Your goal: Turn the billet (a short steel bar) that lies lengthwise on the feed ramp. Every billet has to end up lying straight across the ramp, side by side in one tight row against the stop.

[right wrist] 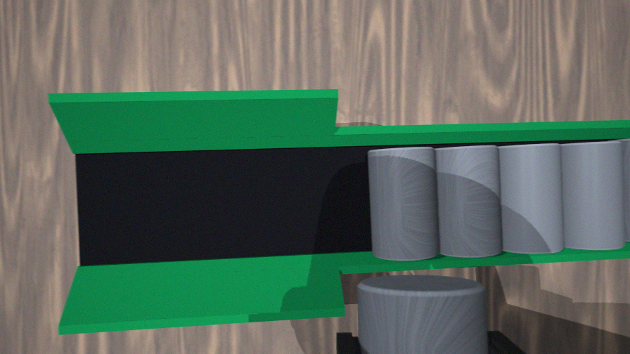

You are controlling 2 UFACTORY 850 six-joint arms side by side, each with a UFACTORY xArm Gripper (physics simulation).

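In the right wrist view the feed ramp [200, 210] runs left to right, with a black floor and green side walls. Several grey billets lie straight across it, side by side and touching: a leftmost billet [402, 205], a second billet [468, 205], a third billet [531, 190], a fourth billet [592, 195] and part of one more at the right edge. My right gripper [422, 344] is shut on another billet [422, 315], held nearer the camera by the ramp's lower wall; one round end shows. The stop and my left gripper do not show.
The ramp's left part has taller, flared green walls, an upper wall [200, 120] and a lower wall [195, 290], which end level with the gap left of the row. A wood-grain table [175, 45] surrounds the ramp. Shadows fall over the row and the lower wall.
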